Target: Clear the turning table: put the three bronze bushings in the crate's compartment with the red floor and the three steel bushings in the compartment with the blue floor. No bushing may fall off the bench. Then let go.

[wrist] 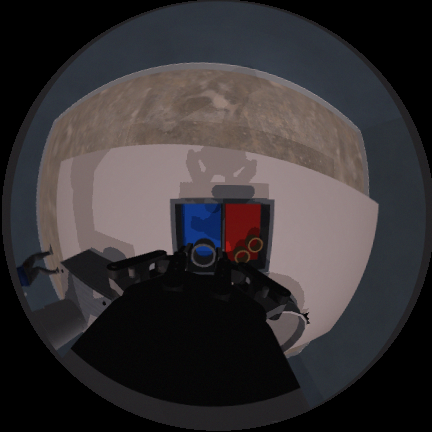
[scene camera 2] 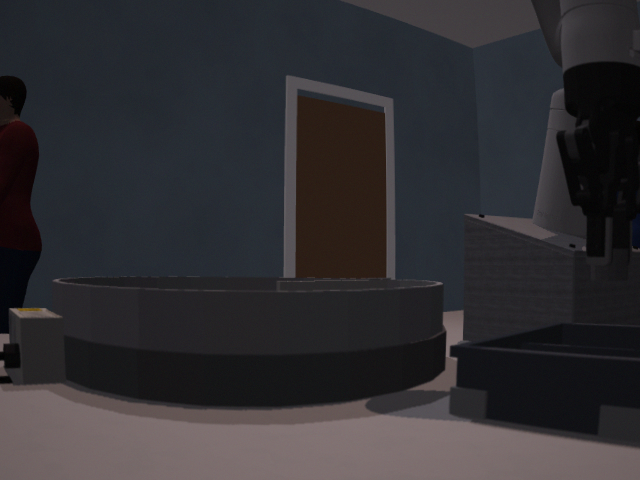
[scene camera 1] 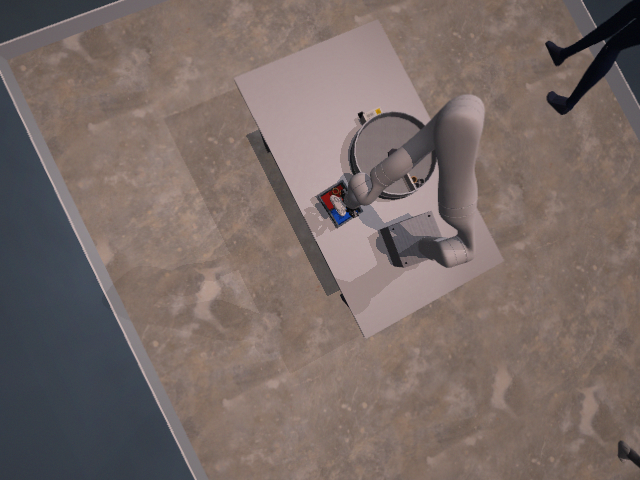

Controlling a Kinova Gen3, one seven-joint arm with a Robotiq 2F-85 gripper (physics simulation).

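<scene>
My gripper points down, shut on a steel bushing. It hangs above the crate's rim in the scene camera 2 view; in the wrist view the bushing overlaps the near end of the blue-floored compartment. The crate has its red-floored compartment alongside. Two bronze bushings stand in it, one bushing near the side wall and another bushing beside it. On the turning table, a bronze bushing and dark steel shapes show by the divider, partly hidden.
The divider bar crosses the turning table, whose raised rim stands near the crate. A small box with a yellow button stands beside the table. The grey robot pedestal stands on the bench. The crate is near the bench's long edge.
</scene>
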